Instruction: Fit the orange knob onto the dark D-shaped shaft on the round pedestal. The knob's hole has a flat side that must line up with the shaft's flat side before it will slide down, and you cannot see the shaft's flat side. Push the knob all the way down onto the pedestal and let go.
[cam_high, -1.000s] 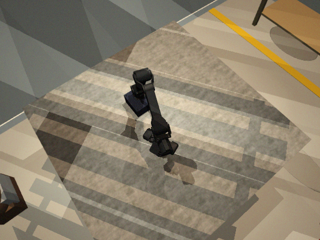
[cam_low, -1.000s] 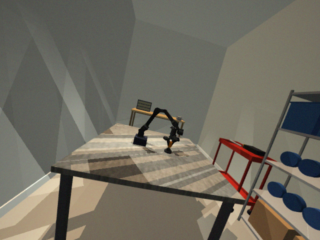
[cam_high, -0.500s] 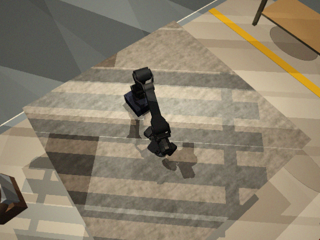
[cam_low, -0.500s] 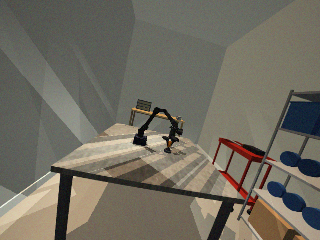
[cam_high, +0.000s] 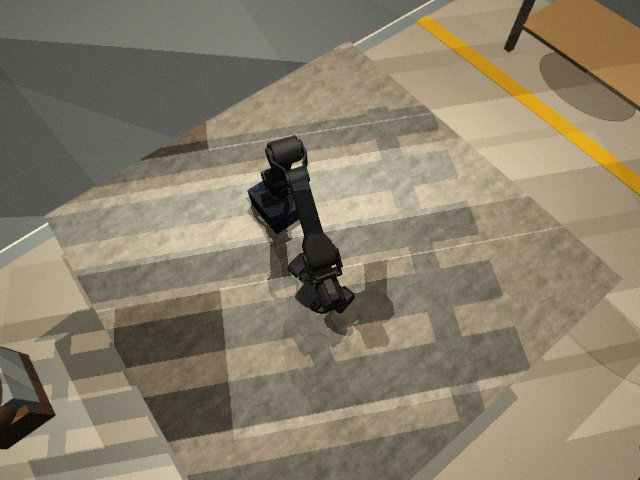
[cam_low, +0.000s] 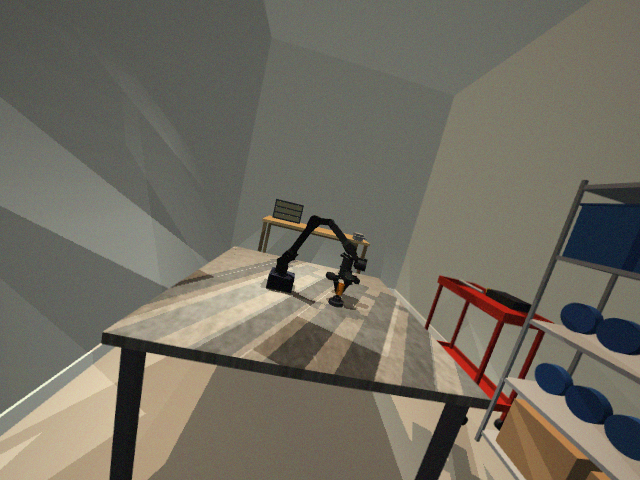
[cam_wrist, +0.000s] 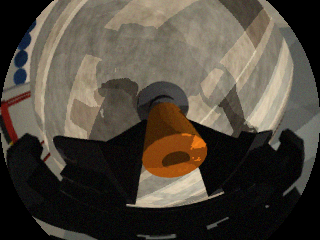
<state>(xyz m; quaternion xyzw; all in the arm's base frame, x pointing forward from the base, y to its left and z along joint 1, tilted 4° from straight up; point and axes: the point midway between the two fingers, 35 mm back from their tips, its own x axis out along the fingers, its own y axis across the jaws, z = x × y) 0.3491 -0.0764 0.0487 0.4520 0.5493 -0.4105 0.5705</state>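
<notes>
Now: gripper tip 2 cm below the orange knob. From my gripper tip the other things lie so: round pedestal: 4 cm below.
</notes>
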